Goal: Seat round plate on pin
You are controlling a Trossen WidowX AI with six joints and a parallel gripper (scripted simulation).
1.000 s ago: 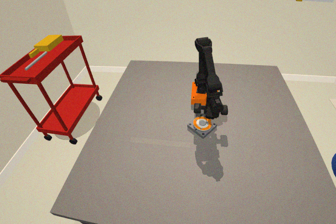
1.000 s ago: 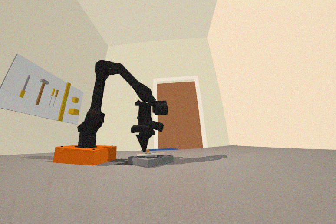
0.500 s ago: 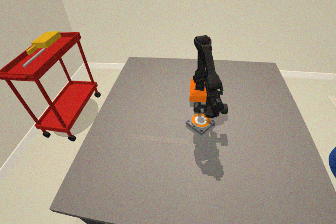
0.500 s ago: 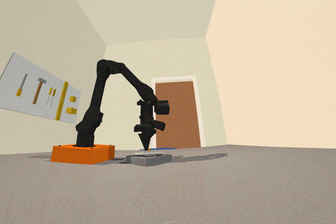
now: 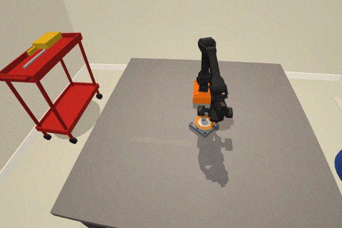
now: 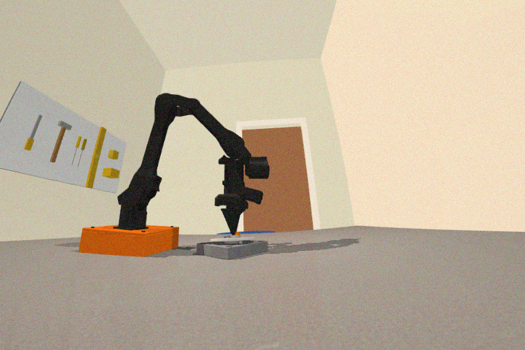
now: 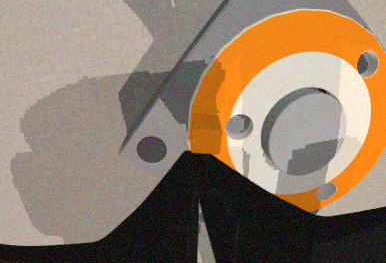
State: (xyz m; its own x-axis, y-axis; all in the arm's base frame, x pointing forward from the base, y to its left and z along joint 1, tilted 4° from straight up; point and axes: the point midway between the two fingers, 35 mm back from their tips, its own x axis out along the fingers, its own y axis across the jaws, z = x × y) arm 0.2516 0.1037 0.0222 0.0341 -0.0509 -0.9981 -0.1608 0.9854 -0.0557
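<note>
My gripper tip is 10 mm short of the base, 50 mm to the left of it and 20 mm above it.
</note>
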